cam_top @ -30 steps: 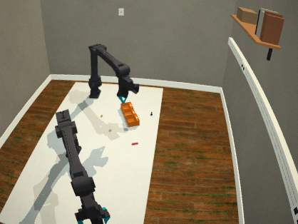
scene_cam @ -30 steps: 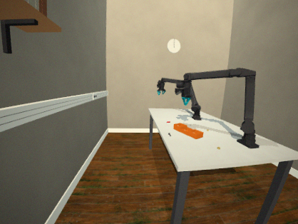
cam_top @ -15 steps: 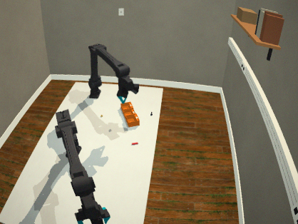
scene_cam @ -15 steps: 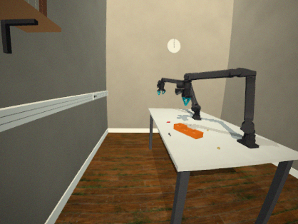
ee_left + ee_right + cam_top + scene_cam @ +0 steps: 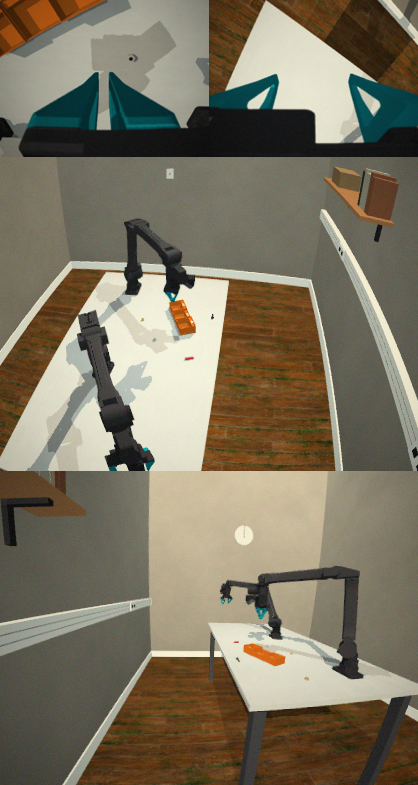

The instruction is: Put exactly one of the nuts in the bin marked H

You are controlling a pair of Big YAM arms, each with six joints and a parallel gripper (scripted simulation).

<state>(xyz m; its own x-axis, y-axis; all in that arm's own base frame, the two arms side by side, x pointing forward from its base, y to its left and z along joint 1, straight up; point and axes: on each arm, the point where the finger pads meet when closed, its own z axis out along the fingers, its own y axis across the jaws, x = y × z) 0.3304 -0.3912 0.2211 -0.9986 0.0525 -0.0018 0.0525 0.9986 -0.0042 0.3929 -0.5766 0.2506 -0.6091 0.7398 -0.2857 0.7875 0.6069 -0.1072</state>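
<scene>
The orange bin row is 30 mm ahead of my left hand, 130 mm to the left of it and 200 mm below it.
</scene>
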